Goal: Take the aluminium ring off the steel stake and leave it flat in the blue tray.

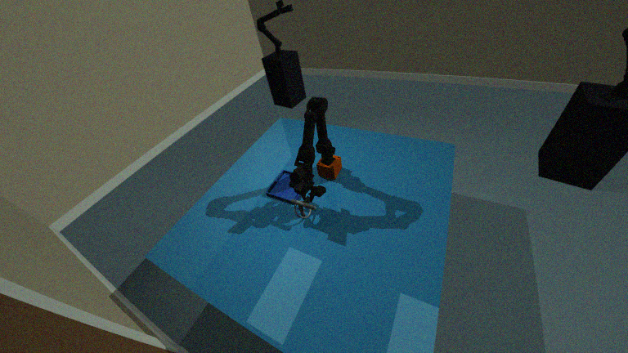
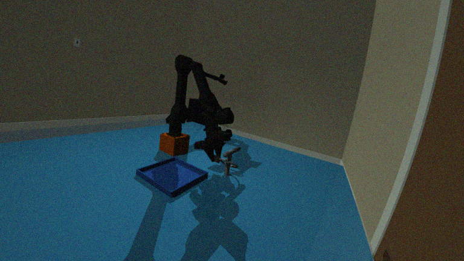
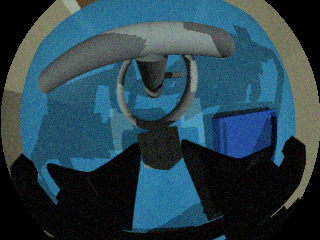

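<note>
The aluminium ring lies 5 cm ahead of my gripper tip, 1 cm to the left of it and 1 cm above it. The rest, counted from my gripper tip: blue tray: 18 cm to the right, 5 cm behind, 4 cm below.
</note>
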